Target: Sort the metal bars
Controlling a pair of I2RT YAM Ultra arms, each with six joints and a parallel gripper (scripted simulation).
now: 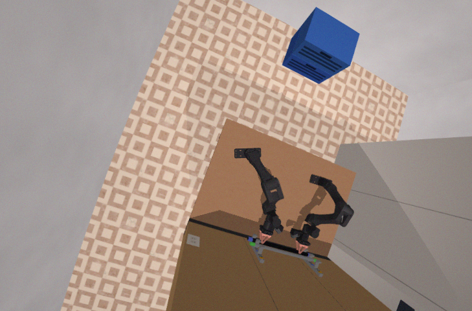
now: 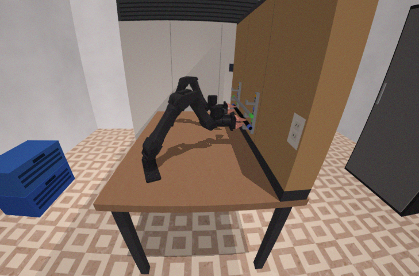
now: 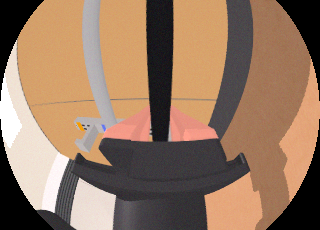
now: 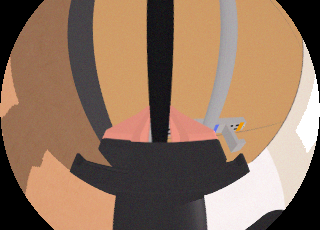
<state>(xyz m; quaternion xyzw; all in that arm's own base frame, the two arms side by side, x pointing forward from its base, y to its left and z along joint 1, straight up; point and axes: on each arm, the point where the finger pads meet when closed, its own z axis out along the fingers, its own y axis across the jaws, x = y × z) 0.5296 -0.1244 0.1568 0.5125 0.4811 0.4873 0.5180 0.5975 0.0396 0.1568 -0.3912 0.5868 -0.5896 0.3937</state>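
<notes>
Right now my left hand is 150 mm to the left of the black bar and 10 mm short of it. Also, from my left hand: brown wall panel 270 mm above, 200 mm to the right, 110 mm ahead; then black baseboard 200 mm to the right, 130 mm below, 40 mm ahead.
Right now my right hand is 15 cm to the right of the black bar and 1 cm short of it. Round my right hand: brown wall panel (27 cm above, 11 cm ahead, 10 cm to the left); then black baseboard (13 cm below, 10 cm to the left, 4 cm ahead).
</notes>
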